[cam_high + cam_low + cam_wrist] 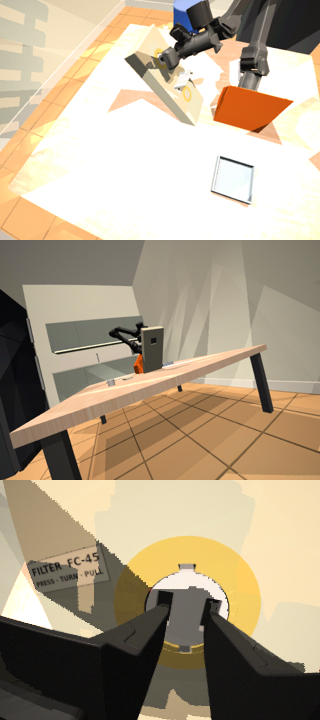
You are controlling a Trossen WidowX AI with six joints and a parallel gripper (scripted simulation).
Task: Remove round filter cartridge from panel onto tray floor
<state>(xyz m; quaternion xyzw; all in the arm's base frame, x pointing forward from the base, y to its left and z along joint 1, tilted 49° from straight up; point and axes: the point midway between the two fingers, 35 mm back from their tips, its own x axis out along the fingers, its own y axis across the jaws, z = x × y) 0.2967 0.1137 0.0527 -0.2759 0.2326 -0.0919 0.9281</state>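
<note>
Right now my gripper tip is 2 cm short of the round filter cartridge and 1 cm above it. Round my gripper tip: grey tray 42 cm behind, 23 cm to the left, 28 cm below.
</note>
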